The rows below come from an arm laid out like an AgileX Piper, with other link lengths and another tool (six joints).
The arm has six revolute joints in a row. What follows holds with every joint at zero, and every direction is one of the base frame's. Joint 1 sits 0.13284 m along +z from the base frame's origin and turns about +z. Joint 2 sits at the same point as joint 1 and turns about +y. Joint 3 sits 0.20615 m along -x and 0.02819 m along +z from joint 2 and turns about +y. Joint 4 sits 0.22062 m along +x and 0.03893 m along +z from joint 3 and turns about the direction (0.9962, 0, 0.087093). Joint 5 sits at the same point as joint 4 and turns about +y. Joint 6 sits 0.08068 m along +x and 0.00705 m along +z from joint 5 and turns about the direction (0.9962, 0, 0.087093). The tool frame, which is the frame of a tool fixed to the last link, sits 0.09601 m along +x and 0.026 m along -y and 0.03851 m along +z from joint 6; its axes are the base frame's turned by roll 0.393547, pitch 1.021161 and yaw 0.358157 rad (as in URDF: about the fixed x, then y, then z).
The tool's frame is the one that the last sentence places.
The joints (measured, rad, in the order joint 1, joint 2, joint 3, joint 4, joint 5, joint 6), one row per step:
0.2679, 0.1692, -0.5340, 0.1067, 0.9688, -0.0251
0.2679, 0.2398, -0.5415, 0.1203, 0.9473, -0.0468
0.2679, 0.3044, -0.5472, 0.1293, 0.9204, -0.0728
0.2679, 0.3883, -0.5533, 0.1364, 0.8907, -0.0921
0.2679, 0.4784, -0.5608, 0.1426, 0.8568, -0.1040
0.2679, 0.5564, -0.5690, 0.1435, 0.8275, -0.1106
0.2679, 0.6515, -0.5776, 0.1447, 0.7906, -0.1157
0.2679, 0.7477, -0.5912, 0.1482, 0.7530, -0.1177
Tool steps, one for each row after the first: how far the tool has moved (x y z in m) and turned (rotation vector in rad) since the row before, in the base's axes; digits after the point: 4 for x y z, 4 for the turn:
0.0084, 0.0045, -0.0053, -0.0155, 0.0369, 0.0143
0.0083, 0.0038, -0.0045, -0.0196, 0.0253, 0.0140
0.0103, 0.0038, -0.0084, -0.0198, 0.0426, 0.0093
0.0109, 0.0034, -0.0096, -0.0149, 0.0454, 0.0039
0.0093, 0.0022, -0.0087, -0.0140, 0.0377, 0.0002
0.0108, 0.0025, -0.0122, -0.0152, 0.0471, -0.0018
0.0107, 0.0025, -0.0118, -0.0101, 0.0441, -0.0042

